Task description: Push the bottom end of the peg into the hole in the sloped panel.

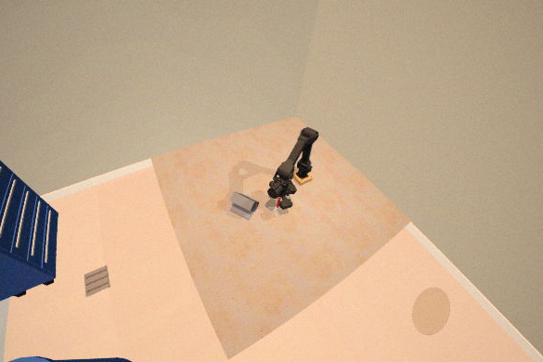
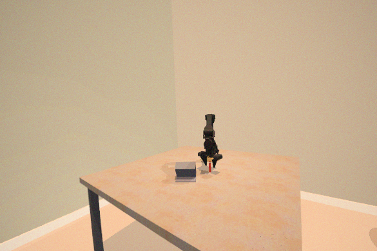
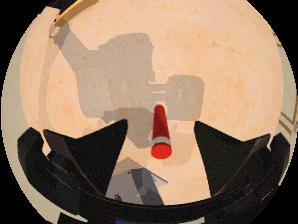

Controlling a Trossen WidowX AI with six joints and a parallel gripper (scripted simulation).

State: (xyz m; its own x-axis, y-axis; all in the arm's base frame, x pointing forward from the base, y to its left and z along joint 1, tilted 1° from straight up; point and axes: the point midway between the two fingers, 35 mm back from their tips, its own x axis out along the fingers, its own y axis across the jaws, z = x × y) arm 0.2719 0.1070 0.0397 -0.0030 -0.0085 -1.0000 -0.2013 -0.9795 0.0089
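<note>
Right now my gripper tip is 17 cm short of the grey sloped panel, 10 cm to the left of it and 1 cm below it. The rest, counted from my gripper tip: red peg (2 cm above).
</note>
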